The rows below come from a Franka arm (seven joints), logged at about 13 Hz.
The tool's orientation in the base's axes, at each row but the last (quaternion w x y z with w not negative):
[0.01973, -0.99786, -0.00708, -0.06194]
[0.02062, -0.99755, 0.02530, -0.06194]
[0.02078, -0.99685, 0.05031, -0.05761]
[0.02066, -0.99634, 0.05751, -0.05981]
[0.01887, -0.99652, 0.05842, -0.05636]
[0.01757, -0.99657, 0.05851, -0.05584]
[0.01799, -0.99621, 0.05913, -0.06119]
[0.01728, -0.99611, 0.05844, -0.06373]
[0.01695, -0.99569, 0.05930, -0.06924]
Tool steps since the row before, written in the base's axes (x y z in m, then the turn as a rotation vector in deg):
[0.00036, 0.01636, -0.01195, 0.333, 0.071, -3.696]
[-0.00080, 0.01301, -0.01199, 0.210, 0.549, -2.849]
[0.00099, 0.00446, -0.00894, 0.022, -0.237, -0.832]
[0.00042, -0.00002, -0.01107, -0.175, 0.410, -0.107]
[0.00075, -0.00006, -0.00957, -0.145, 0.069, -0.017]
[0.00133, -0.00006, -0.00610, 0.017, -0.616, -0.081]
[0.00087, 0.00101, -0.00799, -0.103, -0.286, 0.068]
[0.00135, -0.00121, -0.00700, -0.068, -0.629, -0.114]
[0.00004, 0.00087, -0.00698, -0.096, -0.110, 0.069]
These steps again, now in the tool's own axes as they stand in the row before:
[-0.00093, -0.01588, 0.01255, -0.127, 0.077, 3.709]
[-0.00295, -0.01241, 0.01228, -0.170, -0.432, 2.872]
[-0.00049, -0.00411, 0.00915, -0.048, 0.273, 0.820]
[-0.00088, 0.00050, 0.01103, -0.233, -0.382, 0.099]
[-0.00031, 0.00040, 0.00959, -0.153, -0.051, 0.002]
[0.00065, 0.00016, 0.00621, 0.081, 0.613, 0.065]
[-0.00022, -0.00076, 0.00806, -0.059, 0.293, -0.088]
[0.00060, 0.00134, 0.00708, -0.007, 0.637, 0.087]
[-0.00101, -0.00058, 0.00694, -0.072, 0.117, -0.085]

